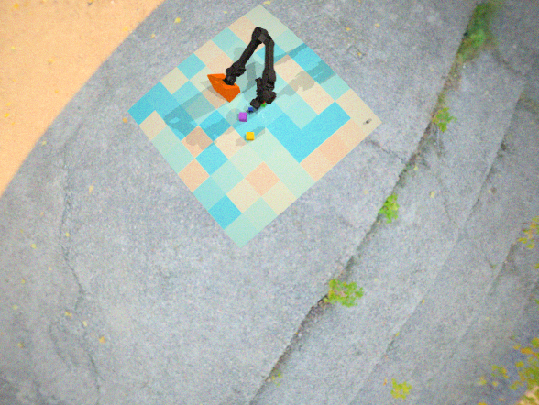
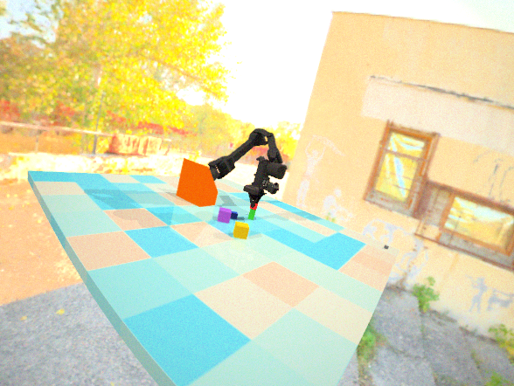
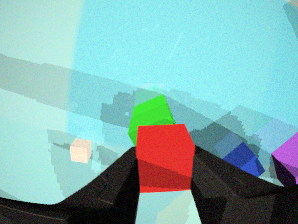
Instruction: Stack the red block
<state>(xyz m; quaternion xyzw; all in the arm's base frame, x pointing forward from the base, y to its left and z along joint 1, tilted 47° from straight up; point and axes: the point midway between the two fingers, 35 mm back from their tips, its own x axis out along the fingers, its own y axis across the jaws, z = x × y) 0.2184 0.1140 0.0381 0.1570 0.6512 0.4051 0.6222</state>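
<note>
Right now the small red block is 1 cm above my gripper tip. From my gripper tip the other things lie so: purple block: 16 cm to the right, 3 cm below, 1 cm behind; then small blue block: 9 cm to the right, 4 cm below, 2 cm behind; then yellow block: 20 cm to the right, 13 cm ahead, 3 cm below.
</note>
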